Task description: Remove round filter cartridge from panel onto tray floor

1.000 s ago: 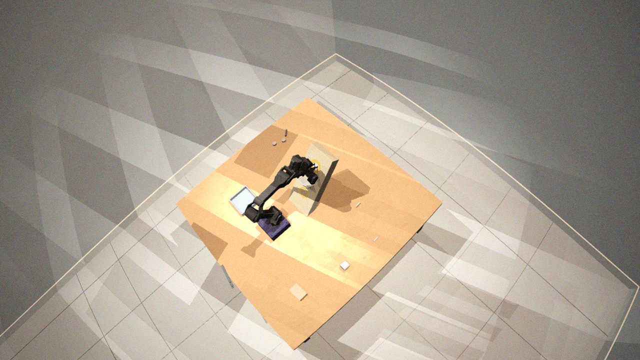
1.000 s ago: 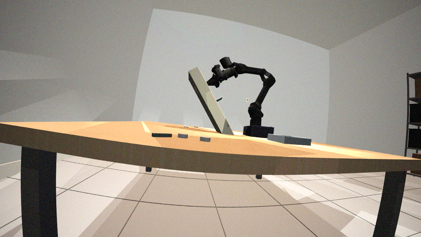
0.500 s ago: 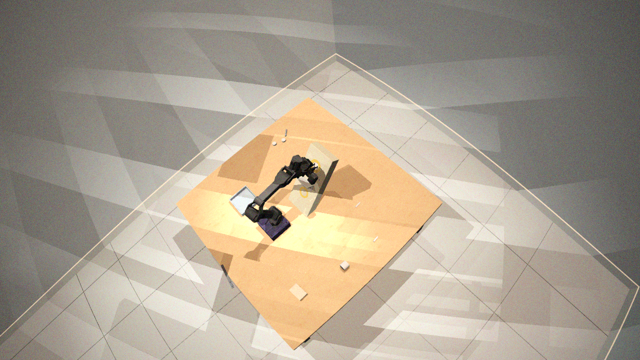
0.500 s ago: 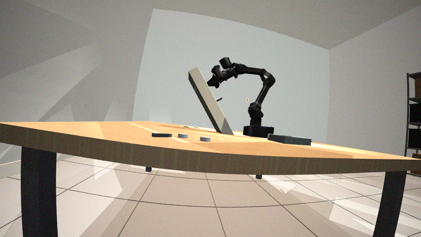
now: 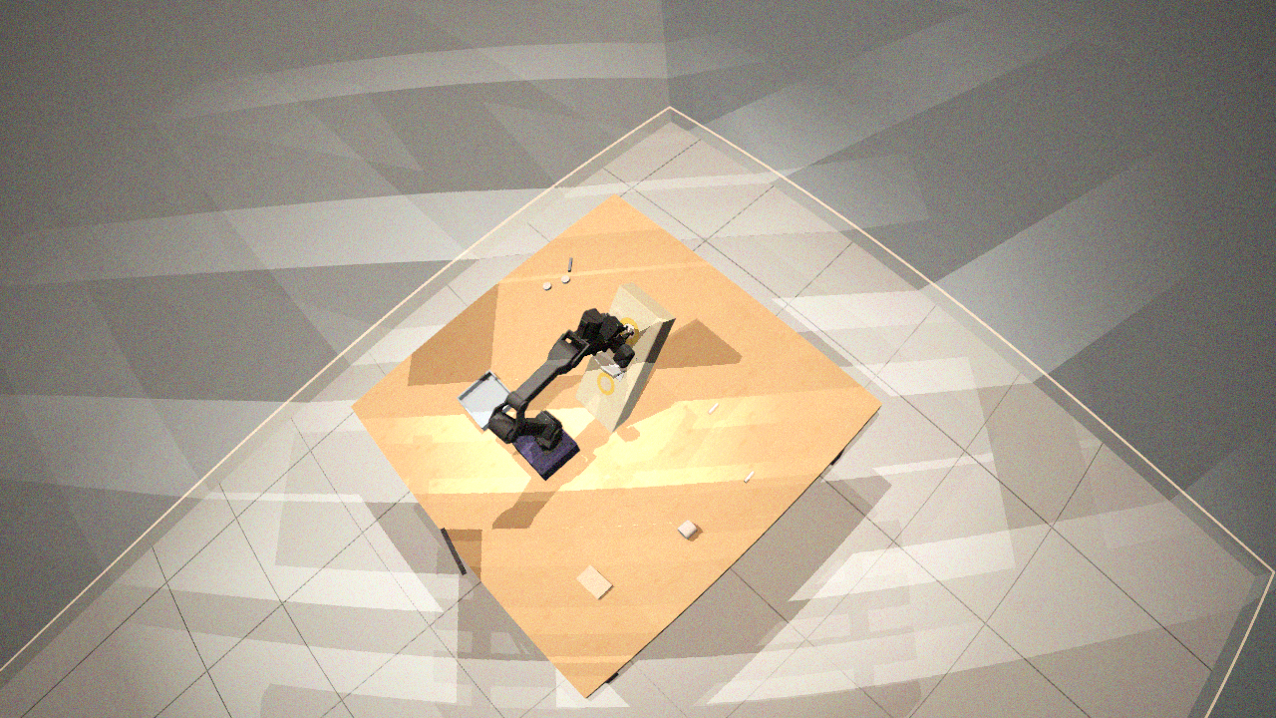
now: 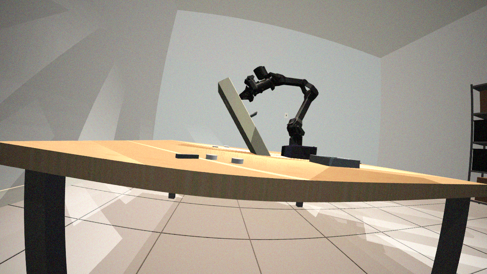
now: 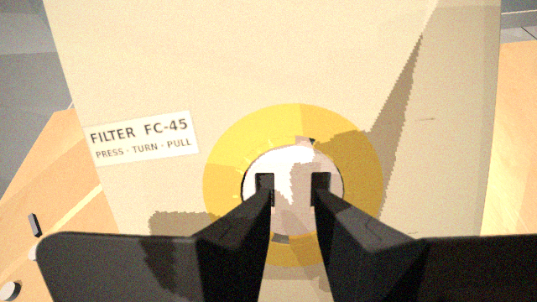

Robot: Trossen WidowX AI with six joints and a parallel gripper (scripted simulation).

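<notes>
The white round cartridge is 2 cm ahead of my gripper tip and 1 cm below it. The rest, counted from my gripper tip: grey tray 44 cm behind, 27 cm below, 24 cm to the left; then white card 50 cm behind, 47 cm to the right, 28 cm below; then short bar 52 cm to the left, 28 cm below, 8 cm ahead.
</notes>
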